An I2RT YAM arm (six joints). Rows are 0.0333 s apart.
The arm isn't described. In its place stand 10 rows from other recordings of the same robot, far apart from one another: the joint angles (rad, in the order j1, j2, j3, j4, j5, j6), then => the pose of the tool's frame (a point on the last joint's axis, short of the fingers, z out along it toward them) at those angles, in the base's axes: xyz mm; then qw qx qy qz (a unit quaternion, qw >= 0).
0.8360 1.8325 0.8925 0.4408 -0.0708 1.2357 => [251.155, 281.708, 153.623, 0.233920, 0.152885, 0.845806, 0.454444]
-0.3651 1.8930 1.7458 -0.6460 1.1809 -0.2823 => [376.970, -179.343, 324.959, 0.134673, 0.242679, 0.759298, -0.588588]
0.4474 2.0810 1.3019 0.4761 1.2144 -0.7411 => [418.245, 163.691, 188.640, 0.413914, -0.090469, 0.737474, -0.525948]
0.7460 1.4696 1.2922 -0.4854 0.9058 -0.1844 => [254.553, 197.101, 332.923, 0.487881, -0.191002, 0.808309, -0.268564]
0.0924 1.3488 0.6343 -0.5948 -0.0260 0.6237 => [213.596, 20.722, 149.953, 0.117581, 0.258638, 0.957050, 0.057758]
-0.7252 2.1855 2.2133 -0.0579 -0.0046 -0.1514 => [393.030, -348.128, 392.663, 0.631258, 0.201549, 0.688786, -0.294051]
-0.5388 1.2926 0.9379 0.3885 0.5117 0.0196 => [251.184, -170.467, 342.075, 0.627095, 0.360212, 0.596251, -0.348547]
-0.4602 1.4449 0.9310 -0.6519 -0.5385 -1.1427 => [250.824, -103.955, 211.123, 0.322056, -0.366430, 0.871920, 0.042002]
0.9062 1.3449 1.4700 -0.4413 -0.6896 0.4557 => [162.815, 244.532, 429.343, 0.256935, -0.363570, 0.698404, 0.560386]
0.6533 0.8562 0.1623 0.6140 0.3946 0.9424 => [151.441, 98.682, 193.825, 0.567541, 0.235366, 0.693861, 0.375575]
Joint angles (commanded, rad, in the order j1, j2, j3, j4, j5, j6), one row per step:
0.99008, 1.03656, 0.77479, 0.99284, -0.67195, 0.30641
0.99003, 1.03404, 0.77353, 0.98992, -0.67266, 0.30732
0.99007, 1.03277, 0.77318, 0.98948, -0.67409, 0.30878
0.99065, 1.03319, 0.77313, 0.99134, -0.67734, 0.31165
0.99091, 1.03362, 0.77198, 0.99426, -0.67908, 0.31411
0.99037, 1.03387, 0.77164, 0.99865, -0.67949, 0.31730
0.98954, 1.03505, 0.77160, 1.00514, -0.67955, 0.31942
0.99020, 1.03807, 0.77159, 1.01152, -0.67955, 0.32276
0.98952, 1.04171, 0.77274, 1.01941, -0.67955, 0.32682
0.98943, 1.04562, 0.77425, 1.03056, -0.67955, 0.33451
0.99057, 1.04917, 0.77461, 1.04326, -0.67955, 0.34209
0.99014, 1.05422, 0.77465, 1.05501, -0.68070, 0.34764
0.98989, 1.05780, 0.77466, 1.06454, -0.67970, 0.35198
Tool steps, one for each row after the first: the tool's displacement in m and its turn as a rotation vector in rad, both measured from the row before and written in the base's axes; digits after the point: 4 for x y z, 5 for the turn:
-0.0003, -0.0004, -0.0002, -0.00183, 0.00127, 0.00095
-0.0002, -0.0003, 0.0001, -0.00042, 0.00015, 0.00187
-0.0002, 0.0001, 0.0000, -0.00061, -0.00020, 0.00449
-0.0001, 0.0000, -0.0003, -0.00003, 0.00033, 0.00283
0.0000, -0.0002, 0.0002, 0.00236, 0.00033, 0.00143
0.0001, -0.0002, 0.0002, 0.00394, -0.00118, 0.00033
0.0001, 0.0004, -0.0001, 0.00210, 0.00091, 0.00242
0.0004, 0.0003, 0.0003, 0.00365, 0.00037, 0.00147
0.0002, 0.0002, 0.0006, 0.00567, 0.00149, 0.00401
-0.0002, 0.0002, 0.0004, 0.00630, 0.00096, 0.00522
0.0004, 0.0005, -0.0001, 0.00397, 0.00013, 0.00340
0.0003, 0.0003, 0.0000, 0.00440, 0.00082, 0.00141

